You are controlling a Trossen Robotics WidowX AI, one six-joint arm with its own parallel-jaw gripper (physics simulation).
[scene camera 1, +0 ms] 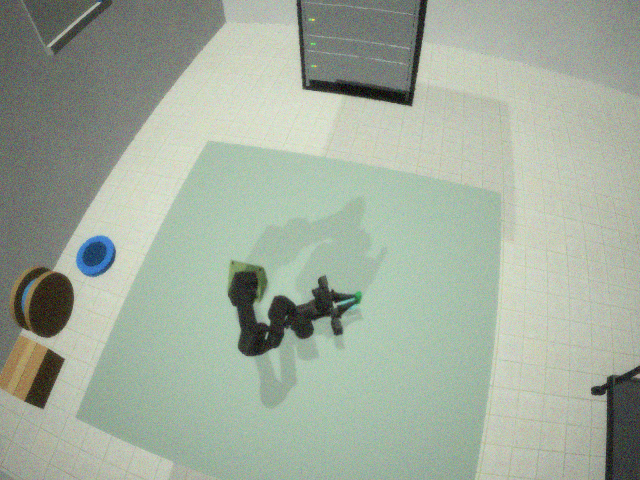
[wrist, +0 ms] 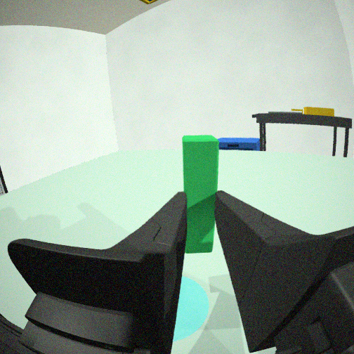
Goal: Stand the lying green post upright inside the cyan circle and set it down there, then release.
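Where they show: gripper, fingertip midpoint: (scene camera 1: 356,298); arm's base, origin of the base link: (scene camera 1: 247,281).
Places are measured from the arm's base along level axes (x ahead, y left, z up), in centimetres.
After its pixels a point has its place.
Note:
The green post (scene camera 1: 357,295) {z 5.1, x 36.0, y -4.1 cm} (wrist: 200,167) is upright between the fingertips of my gripper (scene camera 1: 355,299) {z 1.9, x 35.9, y -3.5 cm} (wrist: 199,198), which is shut on it. In the wrist view its lower end shows below the fingertips, with mat between it and the circle. The cyan circle (scene camera 1: 348,303) (wrist: 194,311) lies on the mat, partly hidden by the left finger in the wrist view; in the scene view a strip of it shows between the fingers. The gap between post and mat is hard to judge.
The pale green mat (scene camera 1: 403,372) {z -5.7, x 52.7, y -24.9 cm} (wrist: 290,190) lies under the arm. A server rack (scene camera 1: 305,51) stands beyond its far edge. A blue round object (scene camera 1: 96,255) and round wooden-edged discs (scene camera 1: 49,303) are at the left. A dark table (wrist: 305,120) and a blue box (wrist: 240,144) stand in the background.

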